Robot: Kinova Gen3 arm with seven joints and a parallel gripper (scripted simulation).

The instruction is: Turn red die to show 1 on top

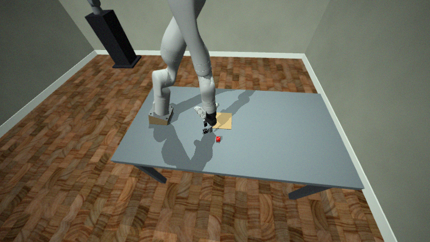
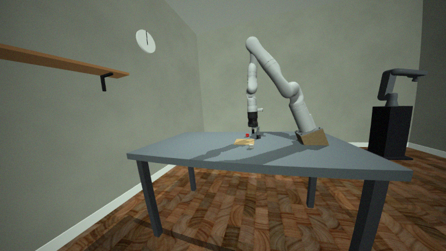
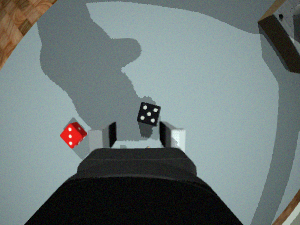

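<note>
Right now my hand is 40 mm above the black die and 20 mm past it. Also, from my hand: tan mat (100 mm to the left, 80 mm ahead, 50 mm below); then red die (70 mm ahead, 60 mm to the right, 40 mm below); then white die (230 mm to the left, 40 mm below, 30 mm ahead).
</note>
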